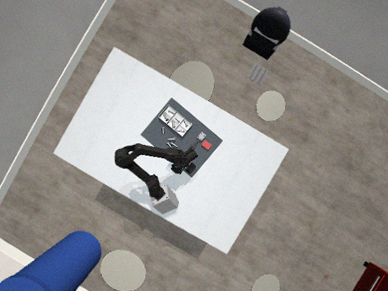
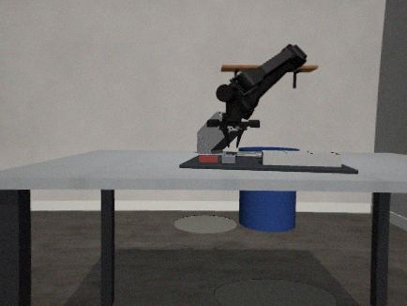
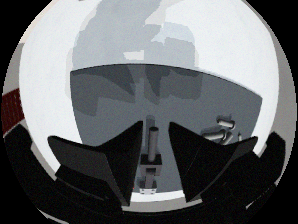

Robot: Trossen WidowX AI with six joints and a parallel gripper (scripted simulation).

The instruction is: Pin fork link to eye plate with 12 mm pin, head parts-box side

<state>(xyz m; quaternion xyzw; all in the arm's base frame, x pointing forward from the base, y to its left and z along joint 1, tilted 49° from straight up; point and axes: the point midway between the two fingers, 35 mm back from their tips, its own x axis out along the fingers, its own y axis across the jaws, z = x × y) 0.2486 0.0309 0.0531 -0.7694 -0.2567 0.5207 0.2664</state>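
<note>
Now: the grey pin 20 mm ahead of my hand, 110 mm to the left of it and 60 mm below it. The rest, counted from my hand: dark mat: 90 mm ahead, 110 mm to the left, 70 mm below; then fork link: 80 mm ahead, 10 mm to the left, 60 mm below; then eye plate: 120 mm ahead, 20 mm to the left, 60 mm below.
</note>
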